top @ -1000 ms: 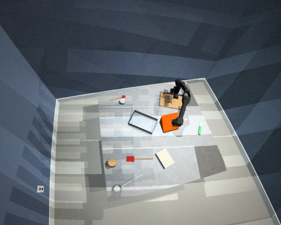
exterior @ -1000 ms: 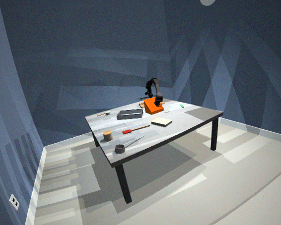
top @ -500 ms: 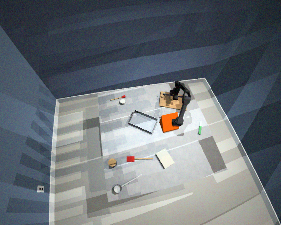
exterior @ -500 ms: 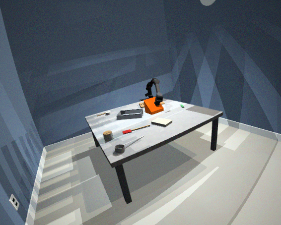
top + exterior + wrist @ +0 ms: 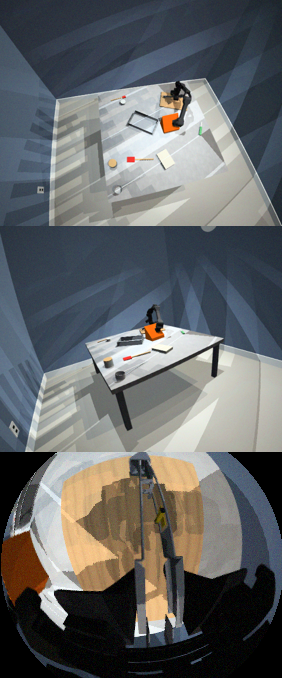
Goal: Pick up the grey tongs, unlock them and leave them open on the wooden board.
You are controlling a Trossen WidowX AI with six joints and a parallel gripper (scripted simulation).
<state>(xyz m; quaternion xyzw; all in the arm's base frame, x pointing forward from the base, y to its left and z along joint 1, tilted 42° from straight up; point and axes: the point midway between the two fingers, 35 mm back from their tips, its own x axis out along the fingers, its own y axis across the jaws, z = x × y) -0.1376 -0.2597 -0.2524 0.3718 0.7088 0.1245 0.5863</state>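
Right now the wooden board is 4 cm below my gripper tip, 2 cm to the left of it and 1 cm ahead of it. Round my gripper tip: roasting tin 48 cm ahead, 26 cm to the left, 2 cm below; red spatula 66 cm to the left, 63 cm ahead, 4 cm below; cream slab 72 cm to the left, 34 cm ahead, 3 cm below.
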